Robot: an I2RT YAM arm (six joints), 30 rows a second.
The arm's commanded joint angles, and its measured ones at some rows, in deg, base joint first. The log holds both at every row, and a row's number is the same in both.
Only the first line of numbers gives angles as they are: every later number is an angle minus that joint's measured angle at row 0.
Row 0, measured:
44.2 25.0 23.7 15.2 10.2 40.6
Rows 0 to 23, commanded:
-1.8 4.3 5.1 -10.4 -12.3 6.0
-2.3 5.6 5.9 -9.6 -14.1 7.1
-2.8 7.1 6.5 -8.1 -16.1 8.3
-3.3 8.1 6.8 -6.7 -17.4 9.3
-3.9 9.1 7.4 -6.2 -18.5 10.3
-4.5 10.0 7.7 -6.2 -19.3 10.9
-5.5 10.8 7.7 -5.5 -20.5 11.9
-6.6 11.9 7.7 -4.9 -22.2 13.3
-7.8 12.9 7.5 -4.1 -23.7 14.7
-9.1 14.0 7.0 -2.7 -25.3 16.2
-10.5 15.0 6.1 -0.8 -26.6 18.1
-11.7 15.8 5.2 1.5 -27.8 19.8
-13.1 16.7 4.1 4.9 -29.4 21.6
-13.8 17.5 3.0 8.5 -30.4 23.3
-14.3 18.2 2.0 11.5 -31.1 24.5
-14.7 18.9 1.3 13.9 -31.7 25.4
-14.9 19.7 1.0 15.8 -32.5 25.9
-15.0 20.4 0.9 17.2 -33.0 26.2
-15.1 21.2 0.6 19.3 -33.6 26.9
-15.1 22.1 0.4 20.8 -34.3 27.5
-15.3 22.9 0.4 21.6 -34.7 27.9
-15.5 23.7 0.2 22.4 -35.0 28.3
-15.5 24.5 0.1 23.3 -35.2 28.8
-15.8 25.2 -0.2 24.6 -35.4 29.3
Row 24, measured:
-15.3 24.0 0.9 16.7 -32.7 26.3
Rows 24 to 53, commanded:
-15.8 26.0 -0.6 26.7 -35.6 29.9
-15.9 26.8 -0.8 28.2 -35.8 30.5
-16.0 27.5 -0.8 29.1 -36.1 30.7
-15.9 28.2 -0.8 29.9 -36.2 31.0
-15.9 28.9 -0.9 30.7 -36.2 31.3
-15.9 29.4 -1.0 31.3 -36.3 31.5
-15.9 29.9 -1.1 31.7 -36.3 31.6
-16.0 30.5 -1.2 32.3 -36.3 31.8
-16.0 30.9 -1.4 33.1 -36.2 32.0
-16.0 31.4 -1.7 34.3 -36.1 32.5
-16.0 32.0 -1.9 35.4 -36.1 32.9
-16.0 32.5 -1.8 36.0 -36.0 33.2
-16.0 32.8 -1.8 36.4 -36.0 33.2
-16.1 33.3 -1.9 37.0 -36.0 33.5
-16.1 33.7 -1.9 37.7 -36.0 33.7
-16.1 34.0 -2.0 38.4 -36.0 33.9
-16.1 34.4 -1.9 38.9 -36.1 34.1
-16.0 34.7 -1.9 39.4 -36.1 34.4
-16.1 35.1 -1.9 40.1 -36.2 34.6
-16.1 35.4 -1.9 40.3 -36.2 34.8
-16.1 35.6 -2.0 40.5 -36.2 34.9
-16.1 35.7 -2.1 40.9 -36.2 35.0
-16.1 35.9 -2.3 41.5 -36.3 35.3
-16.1 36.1 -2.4 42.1 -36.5 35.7
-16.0 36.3 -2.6 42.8 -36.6 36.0
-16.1 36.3 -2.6 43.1 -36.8 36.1
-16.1 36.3 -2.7 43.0 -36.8 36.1
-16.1 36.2 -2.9 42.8 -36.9 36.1
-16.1 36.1 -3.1 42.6 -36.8 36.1
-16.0 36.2 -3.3 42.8 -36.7 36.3
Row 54, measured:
-15.8 35.9 -2.3 40.5 -35.8 35.7
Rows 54 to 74, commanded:
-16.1 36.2 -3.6 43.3 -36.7 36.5
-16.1 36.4 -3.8 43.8 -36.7 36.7
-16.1 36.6 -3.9 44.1 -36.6 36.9
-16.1 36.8 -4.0 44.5 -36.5 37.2
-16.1 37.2 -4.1 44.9 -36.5 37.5
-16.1 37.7 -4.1 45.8 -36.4 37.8
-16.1 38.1 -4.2 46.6 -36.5 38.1
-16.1 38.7 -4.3 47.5 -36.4 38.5
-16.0 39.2 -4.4 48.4 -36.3 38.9
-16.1 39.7 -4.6 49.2 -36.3 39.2
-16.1 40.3 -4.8 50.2 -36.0 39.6
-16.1 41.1 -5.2 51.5 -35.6 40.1
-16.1 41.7 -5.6 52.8 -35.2 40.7
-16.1 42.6 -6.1 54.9 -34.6 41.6
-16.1 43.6 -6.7 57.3 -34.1 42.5
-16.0 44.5 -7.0 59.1 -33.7 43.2
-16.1 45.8 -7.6 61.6 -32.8 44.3
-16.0 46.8 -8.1 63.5 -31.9 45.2
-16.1 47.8 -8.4 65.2 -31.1 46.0
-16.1 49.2 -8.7 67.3 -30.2 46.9
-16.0 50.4 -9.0 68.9 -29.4 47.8
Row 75, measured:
-15.8 47.7 -7.4 61.9 -33.3 45.2
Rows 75 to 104, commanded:
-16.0 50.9 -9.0 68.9 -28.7 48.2
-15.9 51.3 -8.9 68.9 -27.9 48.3
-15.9 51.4 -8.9 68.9 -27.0 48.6
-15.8 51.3 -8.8 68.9 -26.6 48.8
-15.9 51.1 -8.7 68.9 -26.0 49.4
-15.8 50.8 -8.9 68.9 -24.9 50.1
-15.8 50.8 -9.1 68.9 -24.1 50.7
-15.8 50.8 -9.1 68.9 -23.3 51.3
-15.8 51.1 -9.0 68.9 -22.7 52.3
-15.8 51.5 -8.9 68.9 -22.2 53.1
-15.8 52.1 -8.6 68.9 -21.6 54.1
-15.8 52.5 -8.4 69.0 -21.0 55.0
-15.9 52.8 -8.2 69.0 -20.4 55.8
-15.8 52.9 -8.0 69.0 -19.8 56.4
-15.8 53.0 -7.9 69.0 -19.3 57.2
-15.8 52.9 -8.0 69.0 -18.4 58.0
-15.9 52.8 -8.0 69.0 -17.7 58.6
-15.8 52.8 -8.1 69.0 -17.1 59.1
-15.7 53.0 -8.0 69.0 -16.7 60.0
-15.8 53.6 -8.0 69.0 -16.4 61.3
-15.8 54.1 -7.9 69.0 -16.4 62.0
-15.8 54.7 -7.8 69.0 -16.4 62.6
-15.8 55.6 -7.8 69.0 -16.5 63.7
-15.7 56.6 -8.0 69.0 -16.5 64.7
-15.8 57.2 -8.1 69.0 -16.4 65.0
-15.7 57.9 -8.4 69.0 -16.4 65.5
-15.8 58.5 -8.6 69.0 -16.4 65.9
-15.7 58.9 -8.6 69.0 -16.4 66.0
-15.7 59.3 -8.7 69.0 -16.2 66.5
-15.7 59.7 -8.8 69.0 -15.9 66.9
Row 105, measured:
-14.6 57.4 -7.6 74.3 -21.1 64.1
